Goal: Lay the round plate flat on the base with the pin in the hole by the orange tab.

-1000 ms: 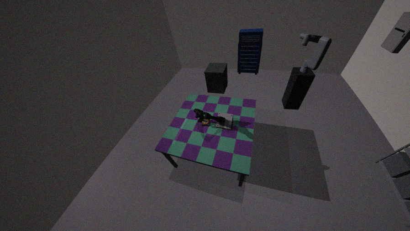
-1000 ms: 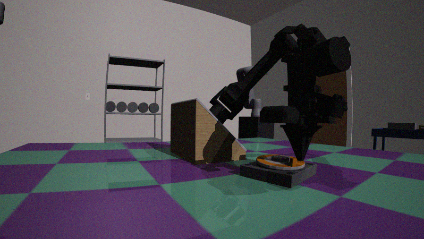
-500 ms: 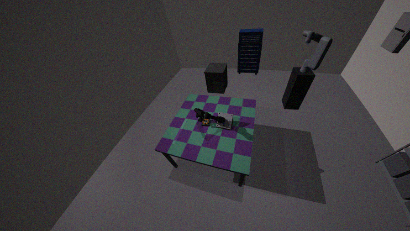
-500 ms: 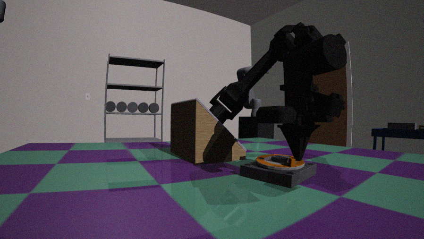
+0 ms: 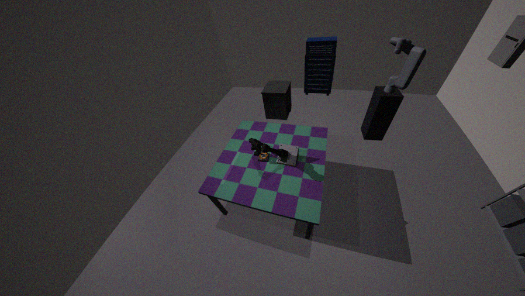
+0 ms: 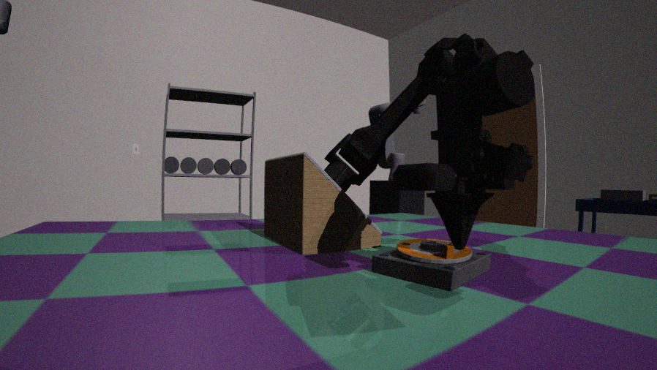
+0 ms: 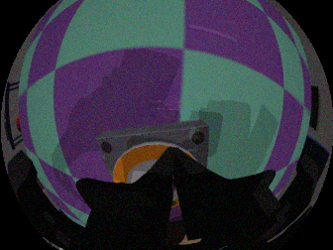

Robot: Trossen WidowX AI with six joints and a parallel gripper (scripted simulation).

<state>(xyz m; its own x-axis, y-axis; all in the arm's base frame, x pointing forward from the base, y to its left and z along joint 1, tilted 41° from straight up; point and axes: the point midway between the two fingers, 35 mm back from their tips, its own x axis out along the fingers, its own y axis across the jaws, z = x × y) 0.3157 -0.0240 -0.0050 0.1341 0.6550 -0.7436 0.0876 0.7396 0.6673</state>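
Now: the round plate 3 cm behind my gripper tip and 1 cm below it. The rest, counted from my gripper tip: dark grey square base: 5 cm behind, 2 cm to the left, 2 cm below.
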